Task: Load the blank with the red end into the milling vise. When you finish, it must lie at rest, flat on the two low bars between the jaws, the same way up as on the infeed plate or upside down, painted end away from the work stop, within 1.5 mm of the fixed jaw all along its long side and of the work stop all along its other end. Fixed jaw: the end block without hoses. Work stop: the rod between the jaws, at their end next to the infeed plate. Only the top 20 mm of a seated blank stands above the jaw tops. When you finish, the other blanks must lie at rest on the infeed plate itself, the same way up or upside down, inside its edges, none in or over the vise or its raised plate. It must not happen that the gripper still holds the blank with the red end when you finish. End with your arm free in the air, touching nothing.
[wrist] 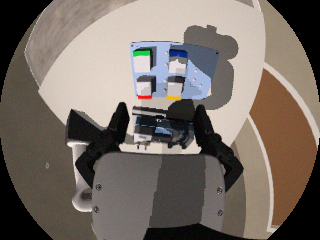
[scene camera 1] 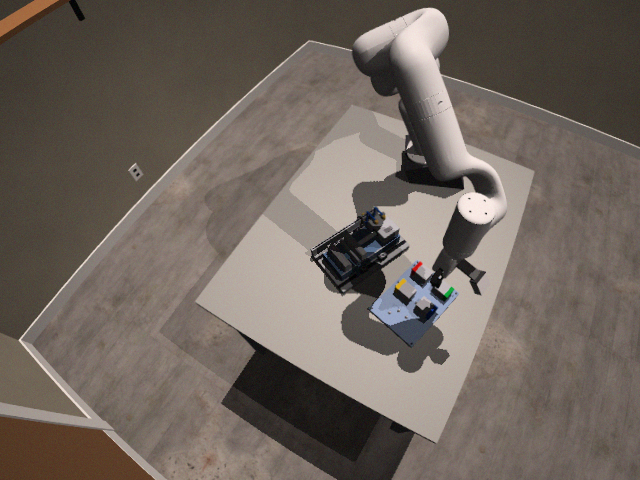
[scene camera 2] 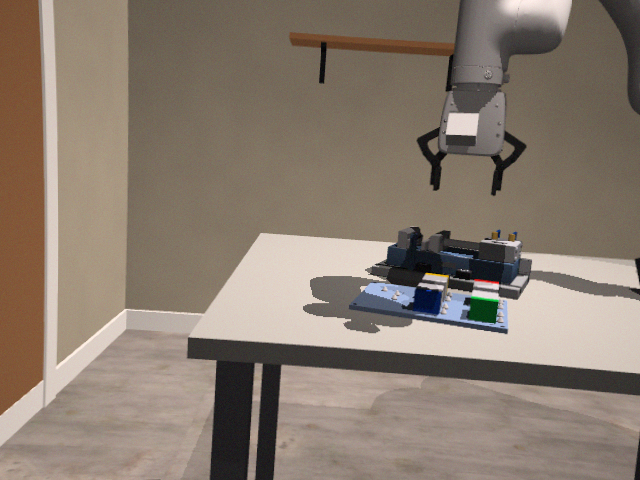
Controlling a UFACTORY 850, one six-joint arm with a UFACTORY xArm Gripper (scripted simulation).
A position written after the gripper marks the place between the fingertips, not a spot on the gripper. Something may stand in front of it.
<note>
In view: the gripper [scene camera 2: 464,192], a blue-ended blank [scene camera 2: 428,298] and a green-ended blank [scene camera 2: 484,305].
The gripper shows as well in the wrist view [wrist: 161,111] and in scene camera 1 [scene camera 1: 443,274].
</note>
